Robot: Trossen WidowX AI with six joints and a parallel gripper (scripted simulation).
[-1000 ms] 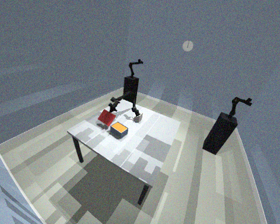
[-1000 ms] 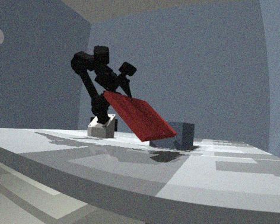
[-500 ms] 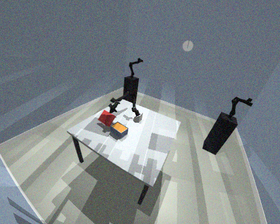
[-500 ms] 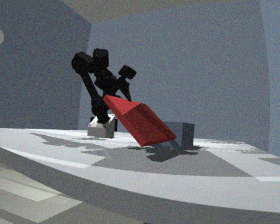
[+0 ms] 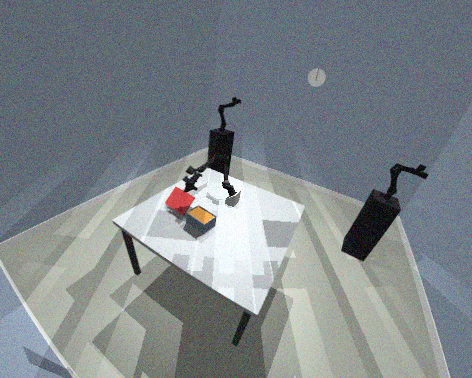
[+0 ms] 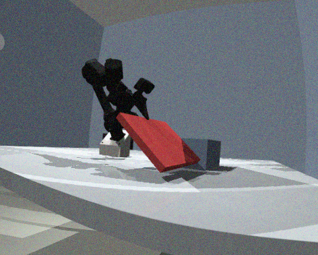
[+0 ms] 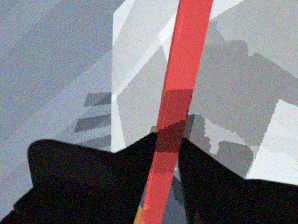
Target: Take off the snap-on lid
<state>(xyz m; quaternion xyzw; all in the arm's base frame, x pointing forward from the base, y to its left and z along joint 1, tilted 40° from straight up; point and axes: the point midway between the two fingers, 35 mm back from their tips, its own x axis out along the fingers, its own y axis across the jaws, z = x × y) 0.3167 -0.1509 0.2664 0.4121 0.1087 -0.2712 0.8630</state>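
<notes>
Now: the red lid 7 cm ahead of my gripper tip and 5 cm below it. From my gripper tip the other things lie so: blue-grey storage box 27 cm to the left, 9 cm below, 8 cm ahead.
</notes>
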